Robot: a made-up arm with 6 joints.
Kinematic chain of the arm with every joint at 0, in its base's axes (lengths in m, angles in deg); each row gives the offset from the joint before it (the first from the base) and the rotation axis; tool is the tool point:
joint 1: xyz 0 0 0.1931 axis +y
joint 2: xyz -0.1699 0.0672 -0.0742 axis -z
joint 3: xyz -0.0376 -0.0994 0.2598 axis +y
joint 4: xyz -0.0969 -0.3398 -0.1 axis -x
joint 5: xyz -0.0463 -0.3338 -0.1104 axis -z
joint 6: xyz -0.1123 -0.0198 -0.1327 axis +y
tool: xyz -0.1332 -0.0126 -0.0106
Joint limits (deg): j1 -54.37..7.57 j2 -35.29..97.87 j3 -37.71..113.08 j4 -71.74..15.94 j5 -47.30..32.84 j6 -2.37..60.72
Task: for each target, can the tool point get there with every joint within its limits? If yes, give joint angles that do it. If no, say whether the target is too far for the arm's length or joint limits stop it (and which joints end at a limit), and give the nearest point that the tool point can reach.
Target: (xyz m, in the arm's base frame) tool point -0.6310 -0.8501 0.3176
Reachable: yes | joints -7.23 -10.82 59.65 -25.29 -39.33 31.64
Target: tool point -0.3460 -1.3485 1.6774
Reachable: no: too far | nearest point -0.3103 -0.8269 0.9151 | short by 0.924 m
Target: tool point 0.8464 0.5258 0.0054
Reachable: no: joint limits stop it (at a limit: joint 1, joint 2, joint 3, joint 4, joint 5, joint 6) | nearest point 0.5327 -0.1358 0.0181 | short by 0.732 m
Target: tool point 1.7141 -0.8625 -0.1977
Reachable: no: too far | nearest point 0.5624 -0.5218 0.0649 | short by 1.229 m
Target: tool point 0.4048 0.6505 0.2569
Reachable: no: joint limits stop it (at a limit: joint 1, joint 2, joint 4, joint 6) | nearest point -0.0858 0.5754 -0.2036 | short by 0.677 m
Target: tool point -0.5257 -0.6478 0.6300
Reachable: yes | joints -4.19 -11.78 78.37 -17.48 25.35 29.49
